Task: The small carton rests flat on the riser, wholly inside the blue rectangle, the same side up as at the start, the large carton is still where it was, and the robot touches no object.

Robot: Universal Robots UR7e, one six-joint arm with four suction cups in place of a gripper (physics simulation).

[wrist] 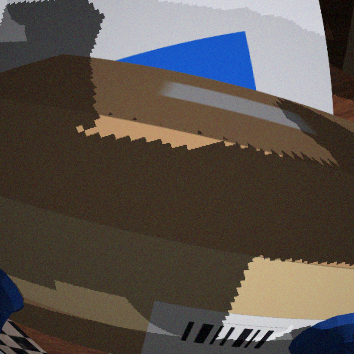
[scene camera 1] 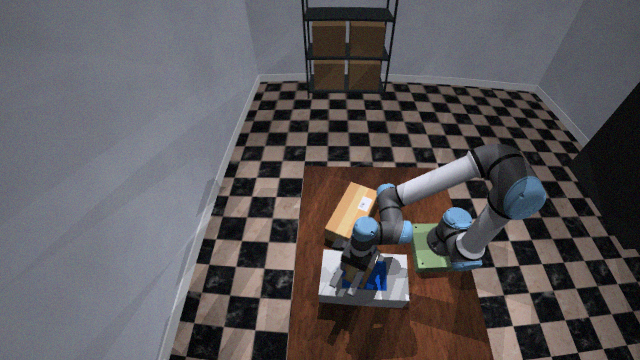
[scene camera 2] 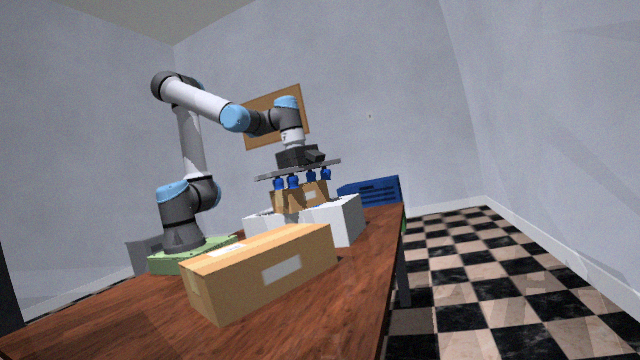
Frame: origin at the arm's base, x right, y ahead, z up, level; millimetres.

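Seen in the pictures: hand, its tool point: [wrist: 163, 242] [scene camera 2: 304, 185]; arm's base, origin of its link: [scene camera 1: 441, 241] [scene camera 2: 185, 247].
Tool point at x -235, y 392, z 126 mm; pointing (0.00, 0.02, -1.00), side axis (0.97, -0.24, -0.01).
Pixels of each thing's middle, then the offset from my tool point to it. Level surfaces: height alone.
- small brown carton, middle of its body: [wrist: 200, 229] [scene camera 2: 299, 196] [scene camera 1: 360, 263] dx +8, dy -20, dz -30 mm
- white riser, middle of its body: [wrist: 168, 173] [scene camera 2: 304, 223] [scene camera 1: 363, 279] dx -19, dy -45, dz -126 mm
- blue rectangle, middle of its body: [wrist: 155, 224] [scene camera 1: 364, 274] dx -19, dy -45, dz -66 mm
- large carton, middle of its body: [scene camera 2: 262, 264] [scene camera 1: 352, 214] dx +306, dy +59, dz -137 mm
- brown table, height of its surface: dz -186 mm
The small brown carton [scene camera 1: 354, 276] [scene camera 2: 295, 201] [wrist: 150, 175] lies flat on the white riser [scene camera 1: 364, 300] [scene camera 2: 353, 220] [wrist: 295, 55], turned at an angle. The blue rectangle [scene camera 1: 381, 276] [wrist: 215, 60] shows beside it; the tool hides part of the carton, so I cannot tell whether it is wholly inside. My gripper [scene camera 1: 359, 262] [scene camera 2: 302, 178] has its four blue cups on the carton's top and is sealed on it. Two cups show at the wrist view's lower edge. The large carton [scene camera 1: 346, 212] [scene camera 2: 260, 280] lies on the table beside the riser, apart from the gripper.
The brown table [scene camera 1: 450, 325] [scene camera 2: 125, 325] carries the arm's green base plate [scene camera 1: 424, 260] [scene camera 2: 165, 265] beside the riser. A blue crate [scene camera 2: 380, 191] stands behind the riser in scene camera 2. A shelf rack [scene camera 1: 350, 14] with boxes stands at the far wall.
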